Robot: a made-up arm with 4 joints.
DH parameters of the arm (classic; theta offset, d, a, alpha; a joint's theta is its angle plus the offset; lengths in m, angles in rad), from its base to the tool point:
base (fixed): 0 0.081 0 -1.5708
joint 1: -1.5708 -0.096 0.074 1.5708
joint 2: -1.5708 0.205 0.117 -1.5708
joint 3: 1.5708 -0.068 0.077 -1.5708
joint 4: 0 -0.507 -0.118 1.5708
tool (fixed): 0 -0.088 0 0
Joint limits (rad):
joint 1: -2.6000..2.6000
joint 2: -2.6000..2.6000
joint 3: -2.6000..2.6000
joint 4: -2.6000..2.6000
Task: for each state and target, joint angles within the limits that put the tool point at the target. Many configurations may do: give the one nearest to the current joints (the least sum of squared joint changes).
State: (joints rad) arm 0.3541 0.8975 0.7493 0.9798
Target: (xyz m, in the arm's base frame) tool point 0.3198 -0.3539 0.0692
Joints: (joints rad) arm 0.5108 0.4270 1.4110 0.8236
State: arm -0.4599 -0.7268 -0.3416 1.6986
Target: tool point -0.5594 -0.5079 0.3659
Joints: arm 0.3106 -0.0770 -0.9593 1.6668
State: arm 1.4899 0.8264 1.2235 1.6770
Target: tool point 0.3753 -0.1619 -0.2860
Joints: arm 1.9325 1.2618 0.9484 1.7085
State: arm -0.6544 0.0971 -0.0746 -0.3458
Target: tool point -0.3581 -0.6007 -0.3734
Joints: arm -1.0572 0.4184 -0.8030 -0.3570
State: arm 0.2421 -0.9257 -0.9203 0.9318
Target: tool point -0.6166 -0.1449 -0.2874
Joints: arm -0.1739 -1.2464 -1.0077 0.7028
